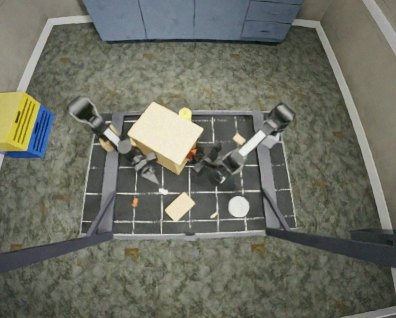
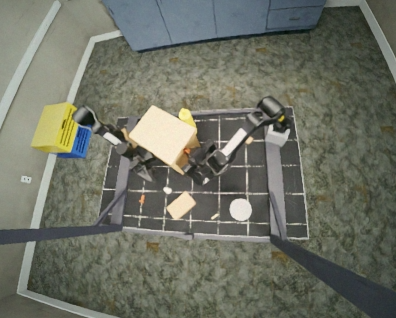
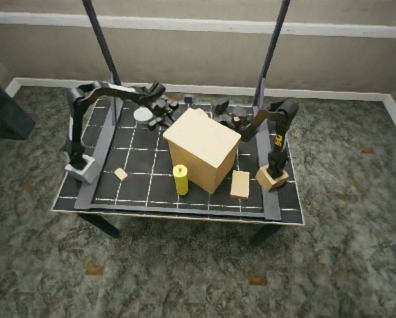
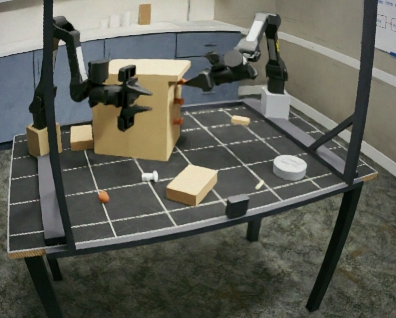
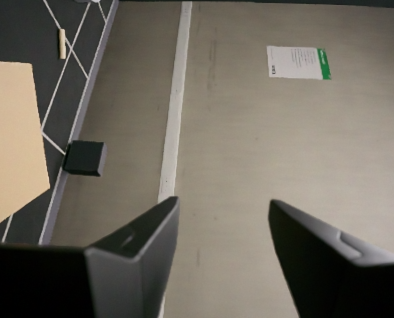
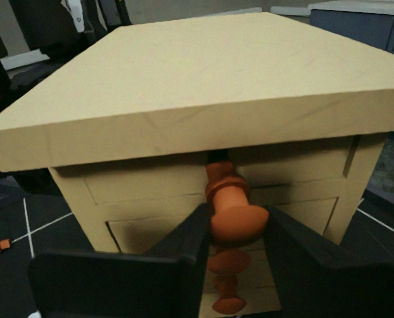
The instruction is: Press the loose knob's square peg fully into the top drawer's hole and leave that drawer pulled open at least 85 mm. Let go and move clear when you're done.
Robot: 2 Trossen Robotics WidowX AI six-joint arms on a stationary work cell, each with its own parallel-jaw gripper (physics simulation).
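Pixels of known places: left gripper, between the fingertips: (image 1: 158, 183) (image 2: 153, 181) (image 3: 210, 105) (image 4: 152, 101) (image 5: 224, 207); right gripper, between the fingertips: (image 1: 193, 150) (image 2: 187, 150) (image 4: 186, 83) (image 6: 235, 213); left arm's base, origin of its link: (image 3: 274, 171) (image 4: 42, 125); right arm's base, origin of its link: (image 2: 280, 127) (image 3: 80, 163) (image 4: 275, 91).
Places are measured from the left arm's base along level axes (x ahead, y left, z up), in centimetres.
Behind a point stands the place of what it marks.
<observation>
The tan cabinet (image 1: 165, 131) @(z 17.5, x 27.4, y -24.2 cm) (image 2: 162, 134) @(z 17.5, x 27.8, y -25.6 cm) (image 3: 202, 137) @(z 17.5, x 27.8, y -22.9 cm) (image 4: 130, 117) (image 6: 210, 65) @(z 17.5, x 31.4, y -32.3 cm) stands upright. Its top drawer (image 6: 145, 182) @(z 11.6, x 28.4, y -36.1 cm) looks flush with the front, under the lid's overhang. My right gripper (image 6: 235, 213) @(z 12.2, x 34.2, y -37.1 cm) (image 4: 187, 82) @(z 12.2, x 34.2, y -37.1 cm) is shut on the orange loose knob (image 6: 231, 200) @(z 13.2, x 34.1, y -37.3 cm) by its round head. The knob's square peg (image 6: 218, 171) @(z 13.2, x 32.9, y -35.6 cm) points at a dark hole in the top drawer; I cannot tell whether its end is inside. Orange knobs (image 6: 229, 260) @(z 6.8, x 33.7, y -36.5 cm) (image 4: 178, 101) @(z 6.0, x 32.5, y -35.6 cm) sit on the lower drawers. My left gripper (image 4: 151, 101) @(z 12.6, x 12.9, y -42.1 cm) (image 5: 224, 207) @(z 12.6, x 12.9, y -42.1 cm) is open and empty, in the air beside the cabinet.
A yellow bottle (image 1: 185, 114) @(z 10.3, x 41.8, y -17.4 cm) (image 3: 181, 181) @(z 5.3, x 43.0, y -13.7 cm) stands behind the cabinet. In front lie another orange piece (image 1: 135, 202) @(z -8.7, x -4.6, y -39.8 cm) (image 4: 103, 196) @(z -8.4, x -5.9, y -41.1 cm), a white knob-shaped piece (image 1: 163, 191) @(z -8.7, x 11.6, y -42.6 cm) (image 4: 150, 176) @(z -8.9, x 11.1, y -43.0 cm), a tan block (image 1: 180, 206) @(z -7.0, x 15.6, y -54.7 cm) (image 4: 192, 185) @(z -7.1, x 12.4, y -56.6 cm) and a white disc (image 1: 238, 206) @(z -7.7, x 42.3, y -71.7 cm) (image 4: 290, 167) @(z -7.7, x 39.9, y -73.1 cm).
</observation>
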